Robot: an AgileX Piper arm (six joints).
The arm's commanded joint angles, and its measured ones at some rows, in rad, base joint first. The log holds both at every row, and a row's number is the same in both.
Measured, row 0:
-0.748, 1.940, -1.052, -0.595, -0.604, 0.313
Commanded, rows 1 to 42:
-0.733, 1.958, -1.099, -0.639, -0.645, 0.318
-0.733, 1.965, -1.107, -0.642, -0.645, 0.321
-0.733, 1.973, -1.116, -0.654, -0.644, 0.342
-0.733, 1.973, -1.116, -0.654, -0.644, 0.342
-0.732, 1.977, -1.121, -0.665, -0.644, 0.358
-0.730, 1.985, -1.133, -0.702, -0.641, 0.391
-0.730, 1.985, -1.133, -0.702, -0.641, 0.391
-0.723, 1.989, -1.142, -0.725, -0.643, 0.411
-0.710, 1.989, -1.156, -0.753, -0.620, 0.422
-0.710, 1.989, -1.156, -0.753, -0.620, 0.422
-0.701, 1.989, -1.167, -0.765, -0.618, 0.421
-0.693, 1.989, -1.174, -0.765, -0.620, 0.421
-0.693, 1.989, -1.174, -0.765, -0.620, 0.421
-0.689, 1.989, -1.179, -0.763, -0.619, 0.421
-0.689, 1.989, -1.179, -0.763, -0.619, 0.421
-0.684, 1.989, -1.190, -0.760, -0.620, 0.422
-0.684, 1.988, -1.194, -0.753, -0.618, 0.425
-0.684, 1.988, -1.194, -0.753, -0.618, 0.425
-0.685, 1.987, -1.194, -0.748, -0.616, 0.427
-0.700, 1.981, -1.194, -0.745, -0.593, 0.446
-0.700, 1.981, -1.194, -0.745, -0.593, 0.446
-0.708, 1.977, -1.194, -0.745, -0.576, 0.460
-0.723, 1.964, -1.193, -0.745, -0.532, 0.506
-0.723, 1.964, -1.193, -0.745, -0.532, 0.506
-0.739, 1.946, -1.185, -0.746, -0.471, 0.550
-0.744, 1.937, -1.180, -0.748, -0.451, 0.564
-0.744, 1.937, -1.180, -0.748, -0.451, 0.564
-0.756, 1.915, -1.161, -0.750, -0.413, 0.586
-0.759, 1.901, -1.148, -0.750, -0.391, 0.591
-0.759, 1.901, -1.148, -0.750, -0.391, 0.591
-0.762, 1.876, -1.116, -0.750, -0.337, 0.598
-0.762, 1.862, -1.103, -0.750, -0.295, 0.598
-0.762, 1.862, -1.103, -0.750, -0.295, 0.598
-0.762, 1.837, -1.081, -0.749, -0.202, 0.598
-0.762, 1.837, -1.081, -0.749, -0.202, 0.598
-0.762, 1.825, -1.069, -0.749, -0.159, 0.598
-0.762, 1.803, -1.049, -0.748, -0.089, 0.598
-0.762, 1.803, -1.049, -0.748, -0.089, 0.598
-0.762, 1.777, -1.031, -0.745, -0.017, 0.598
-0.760, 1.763, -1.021, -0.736, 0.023, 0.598
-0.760, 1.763, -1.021, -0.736, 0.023, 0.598
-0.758, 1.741, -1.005, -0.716, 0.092, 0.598
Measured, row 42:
-0.755, 1.783, -1.023, -0.739, -0.008, 0.595
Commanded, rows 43 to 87:
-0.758, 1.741, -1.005, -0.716, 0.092, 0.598
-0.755, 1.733, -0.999, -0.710, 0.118, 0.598
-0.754, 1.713, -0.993, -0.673, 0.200, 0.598
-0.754, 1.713, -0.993, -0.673, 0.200, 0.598
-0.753, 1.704, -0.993, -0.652, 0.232, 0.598
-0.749, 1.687, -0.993, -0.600, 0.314, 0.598
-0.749, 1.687, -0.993, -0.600, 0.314, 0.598
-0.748, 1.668, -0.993, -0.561, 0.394, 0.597
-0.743, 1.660, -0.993, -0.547, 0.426, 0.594
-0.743, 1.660, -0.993, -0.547, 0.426, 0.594
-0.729, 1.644, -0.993, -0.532, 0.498, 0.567
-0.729, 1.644, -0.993, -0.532, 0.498, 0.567
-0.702, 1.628, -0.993, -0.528, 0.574, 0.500
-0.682, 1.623, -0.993, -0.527, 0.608, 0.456
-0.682, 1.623, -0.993, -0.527, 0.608, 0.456
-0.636, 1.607, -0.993, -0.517, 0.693, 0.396
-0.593, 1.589, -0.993, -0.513, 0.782, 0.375
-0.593, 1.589, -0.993, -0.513, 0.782, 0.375
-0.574, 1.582, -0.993, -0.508, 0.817, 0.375
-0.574, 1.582, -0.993, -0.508, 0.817, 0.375
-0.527, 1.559, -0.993, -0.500, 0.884, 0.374
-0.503, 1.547, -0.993, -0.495, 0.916, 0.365
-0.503, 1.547, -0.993, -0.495, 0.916, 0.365
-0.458, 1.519, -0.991, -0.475, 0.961, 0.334
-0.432, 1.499, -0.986, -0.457, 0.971, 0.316
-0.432, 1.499, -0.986, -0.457, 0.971, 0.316
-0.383, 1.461, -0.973, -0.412, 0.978, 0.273
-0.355, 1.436, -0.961, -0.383, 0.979, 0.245
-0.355, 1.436, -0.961, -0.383, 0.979, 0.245
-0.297, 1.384, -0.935, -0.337, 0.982, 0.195
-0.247, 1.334, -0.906, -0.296, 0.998, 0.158
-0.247, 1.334, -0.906, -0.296, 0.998, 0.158
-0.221, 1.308, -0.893, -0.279, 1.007, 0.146
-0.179, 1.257, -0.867, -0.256, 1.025, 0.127
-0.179, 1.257, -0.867, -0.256, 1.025, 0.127
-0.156, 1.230, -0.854, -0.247, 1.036, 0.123
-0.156, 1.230, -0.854, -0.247, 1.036, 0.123
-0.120, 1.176, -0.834, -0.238, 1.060, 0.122
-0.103, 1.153, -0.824, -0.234, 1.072, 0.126
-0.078, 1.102, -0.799, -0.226, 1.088, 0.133
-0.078, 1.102, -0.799, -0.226, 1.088, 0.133
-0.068, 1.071, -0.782, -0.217, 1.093, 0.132
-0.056, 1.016, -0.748, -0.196, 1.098, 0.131
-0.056, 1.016, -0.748, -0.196, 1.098, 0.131
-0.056, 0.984, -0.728, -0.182, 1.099, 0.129
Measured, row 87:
-0.062, 1.021, -0.757, -0.196, 1.087, 0.135
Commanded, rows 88 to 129:
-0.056, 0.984, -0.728, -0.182, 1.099, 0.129
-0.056, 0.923, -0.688, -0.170, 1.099, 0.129
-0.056, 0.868, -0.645, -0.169, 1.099, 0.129
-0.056, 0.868, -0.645, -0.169, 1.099, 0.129
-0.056, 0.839, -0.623, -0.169, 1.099, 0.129
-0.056, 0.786, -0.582, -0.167, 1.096, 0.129
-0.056, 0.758, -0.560, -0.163, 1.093, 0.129
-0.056, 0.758, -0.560, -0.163, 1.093, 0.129
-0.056, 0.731, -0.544, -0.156, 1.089, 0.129
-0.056, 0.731, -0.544, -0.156, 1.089, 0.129
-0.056, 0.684, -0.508, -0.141, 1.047, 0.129
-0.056, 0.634, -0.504, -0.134, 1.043, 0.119
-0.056, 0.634, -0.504, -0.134, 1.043, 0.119
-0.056, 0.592, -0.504, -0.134, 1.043, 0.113
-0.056, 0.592, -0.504, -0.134, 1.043, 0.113
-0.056, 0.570, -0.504, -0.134, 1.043, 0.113
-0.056, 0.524, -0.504, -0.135, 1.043, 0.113
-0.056, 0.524, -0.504, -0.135, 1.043, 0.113
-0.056, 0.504, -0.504, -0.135, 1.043, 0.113
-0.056, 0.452, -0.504, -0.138, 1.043, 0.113
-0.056, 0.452, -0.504, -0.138, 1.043, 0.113
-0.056, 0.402, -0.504, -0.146, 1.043, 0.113
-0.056, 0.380, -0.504, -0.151, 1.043, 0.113
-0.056, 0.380, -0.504, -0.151, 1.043, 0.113
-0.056, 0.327, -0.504, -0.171, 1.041, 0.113
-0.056, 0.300, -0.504, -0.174, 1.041, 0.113
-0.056, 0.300, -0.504, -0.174, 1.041, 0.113
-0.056, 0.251, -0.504, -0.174, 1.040, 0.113
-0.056, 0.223, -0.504, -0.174, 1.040, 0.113
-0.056, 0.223, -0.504, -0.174, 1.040, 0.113
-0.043, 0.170, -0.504, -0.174, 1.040, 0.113
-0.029, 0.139, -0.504, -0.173, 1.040, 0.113
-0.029, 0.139, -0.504, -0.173, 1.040, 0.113
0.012, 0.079, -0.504, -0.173, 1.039, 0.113
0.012, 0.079, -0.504, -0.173, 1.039, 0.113
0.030, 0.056, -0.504, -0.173, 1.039, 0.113
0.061, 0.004, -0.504, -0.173, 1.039, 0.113
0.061, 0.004, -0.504, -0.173, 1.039, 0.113
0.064, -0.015, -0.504, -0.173, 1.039, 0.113
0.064, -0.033, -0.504, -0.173, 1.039, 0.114
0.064, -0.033, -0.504, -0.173, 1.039, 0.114
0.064, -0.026, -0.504, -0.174, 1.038, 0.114
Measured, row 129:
0.060, -0.004, -0.508, -0.166, 1.052, 0.120
